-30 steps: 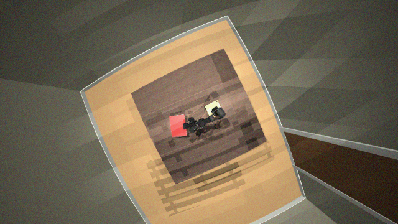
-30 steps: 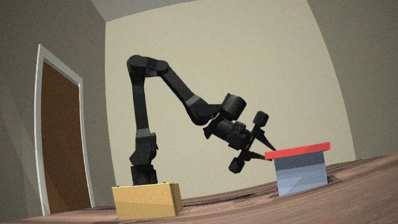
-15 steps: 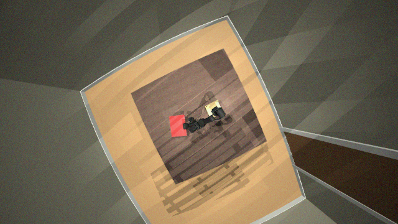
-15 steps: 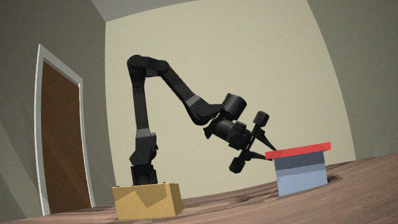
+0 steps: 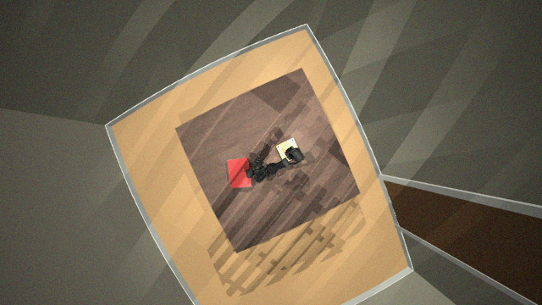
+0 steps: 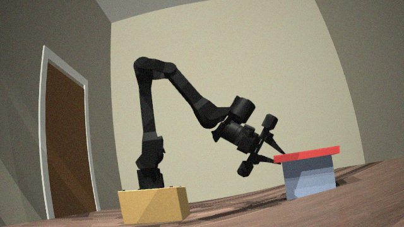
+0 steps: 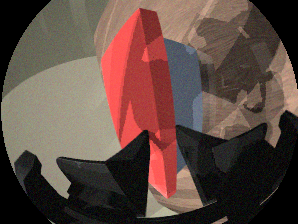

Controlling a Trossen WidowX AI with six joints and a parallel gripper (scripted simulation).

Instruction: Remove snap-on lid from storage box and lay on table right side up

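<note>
Right now the red lid is 7 cm ahead of my gripper tip and 2 cm to the right of it. From my gripper tip the other things lie so: blue storage box 7 cm ahead, 2 cm to the right, 6 cm below.
</note>
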